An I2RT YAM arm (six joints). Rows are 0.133 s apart.
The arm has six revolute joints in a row. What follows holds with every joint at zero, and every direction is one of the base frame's. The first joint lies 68 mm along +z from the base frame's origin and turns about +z. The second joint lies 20 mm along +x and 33.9 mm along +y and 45.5 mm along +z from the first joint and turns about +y. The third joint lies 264 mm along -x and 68.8 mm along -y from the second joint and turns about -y. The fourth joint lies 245 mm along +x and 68.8 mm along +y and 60 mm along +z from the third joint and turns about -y. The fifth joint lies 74 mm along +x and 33.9 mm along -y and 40.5 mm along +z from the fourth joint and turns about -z. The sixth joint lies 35.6 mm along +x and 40.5 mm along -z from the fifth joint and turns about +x. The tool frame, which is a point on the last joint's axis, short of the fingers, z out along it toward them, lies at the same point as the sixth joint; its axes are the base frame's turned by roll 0, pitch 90 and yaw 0 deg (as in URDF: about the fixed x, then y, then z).
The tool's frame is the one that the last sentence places.
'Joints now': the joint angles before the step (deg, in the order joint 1, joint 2, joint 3, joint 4, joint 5, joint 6). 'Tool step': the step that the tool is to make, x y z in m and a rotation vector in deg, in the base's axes. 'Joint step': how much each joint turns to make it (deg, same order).
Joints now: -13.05, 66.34, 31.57, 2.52, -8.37, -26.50
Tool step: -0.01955, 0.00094, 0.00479, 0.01, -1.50, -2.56
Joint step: -0.68, -6.43, -2.68, -2.12, 1.42, 1.30
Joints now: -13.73, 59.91, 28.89, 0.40, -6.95, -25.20
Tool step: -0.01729, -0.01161, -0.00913, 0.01, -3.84, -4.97
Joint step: -4.19, -3.95, -5.36, 5.26, 0.18, 1.31
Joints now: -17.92, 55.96, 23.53, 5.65, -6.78, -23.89
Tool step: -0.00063, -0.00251, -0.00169, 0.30, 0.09, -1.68
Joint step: -0.56, 0.23, -0.27, 0.41, 0.89, 0.74
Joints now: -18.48, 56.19, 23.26, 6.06, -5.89, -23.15
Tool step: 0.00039, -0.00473, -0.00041, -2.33, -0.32, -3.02
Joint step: -0.67, 0.55, -0.28, 1.82, 3.04, -0.84
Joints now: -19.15, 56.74, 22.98, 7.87, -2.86, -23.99
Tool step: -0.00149, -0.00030, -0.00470, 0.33, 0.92, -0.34
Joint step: -0.19, 0.22, -0.65, -0.11, 0.13, 0.07
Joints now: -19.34, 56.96, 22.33, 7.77, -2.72, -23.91
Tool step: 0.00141, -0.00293, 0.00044, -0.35, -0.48, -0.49
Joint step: -0.63, 0.69, 0.15, 1.11, -0.05, -0.21
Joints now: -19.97, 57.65, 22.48, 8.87, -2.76, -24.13
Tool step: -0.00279, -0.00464, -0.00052, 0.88, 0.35, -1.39
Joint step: -1.52, -0.23, 0.03, -0.88, -0.43, 0.57
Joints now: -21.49, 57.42, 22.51, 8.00, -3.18, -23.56
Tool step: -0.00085, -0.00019, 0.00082, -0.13, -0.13, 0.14
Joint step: -0.18, -0.36, -0.01, -0.20, -0.25, -0.21
